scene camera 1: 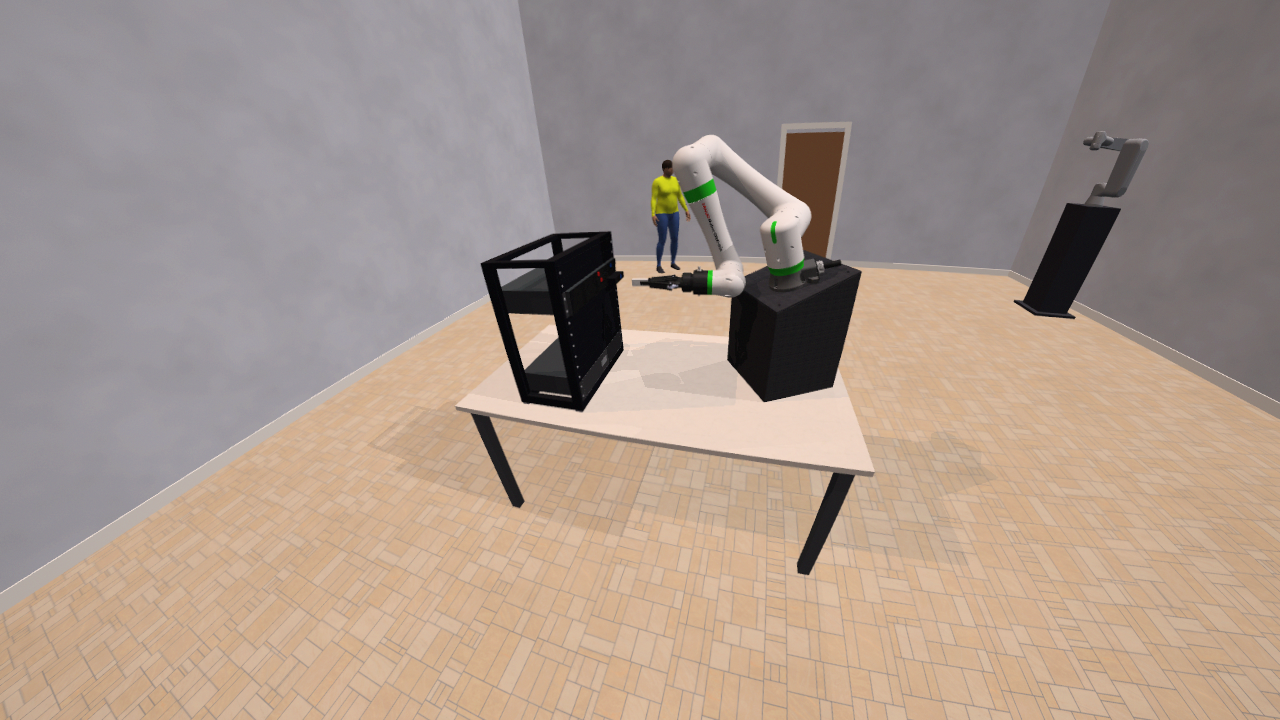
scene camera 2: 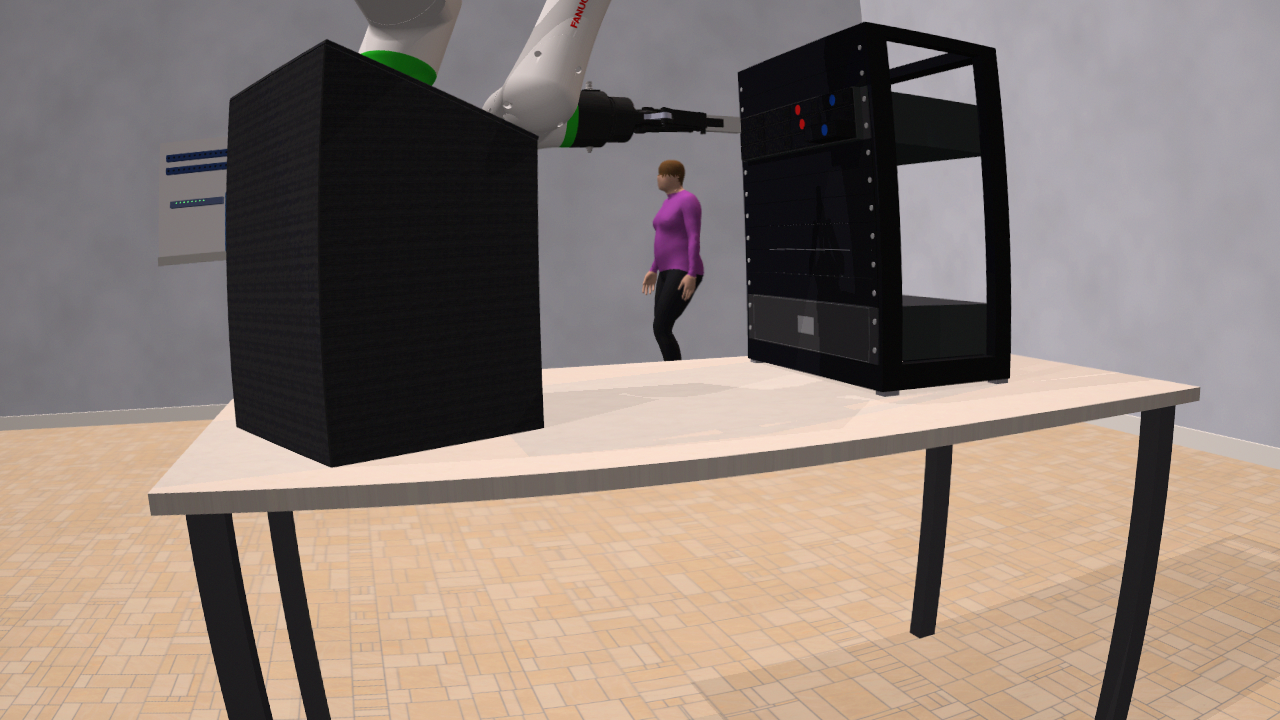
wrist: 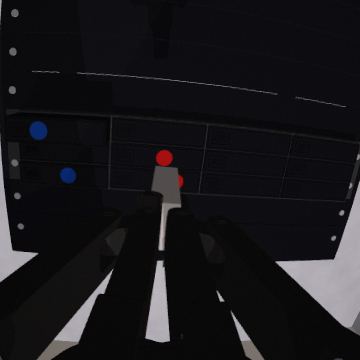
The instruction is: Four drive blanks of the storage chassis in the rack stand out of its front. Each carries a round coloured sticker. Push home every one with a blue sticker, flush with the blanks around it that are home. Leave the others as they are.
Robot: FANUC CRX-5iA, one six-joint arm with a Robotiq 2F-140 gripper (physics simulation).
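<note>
The storage chassis (scene camera 2: 768,132) (wrist: 250,165) sits high in the black rack. The wrist view shows it upside down. One blue-stickered blank (scene camera 2: 824,129) (wrist: 38,130) is in its bottom row and stands out. The other blue-stickered blank (scene camera 2: 832,100) (wrist: 68,175) is in the top row of the same end column; its depth is hard to judge. Two red-stickered blanks, the lower (scene camera 2: 802,124) (wrist: 164,158) and the upper (scene camera 2: 797,110) (wrist: 180,181), are in the neighbouring column. My gripper (scene camera 1: 646,282) (scene camera 2: 718,123) (wrist: 164,184) is shut and empty, its light grey tip apart from the front, partly hiding the upper red sticker.
The rack (scene camera 1: 565,358) (scene camera 2: 890,268) stands on the table (scene camera 1: 716,438) (scene camera 2: 626,465). The arm's black pedestal (scene camera 1: 787,349) (scene camera 2: 429,286) stands opposite the rack. A person in yellow (scene camera 1: 665,195) and a person in purple (scene camera 2: 677,223) stand beyond the table.
</note>
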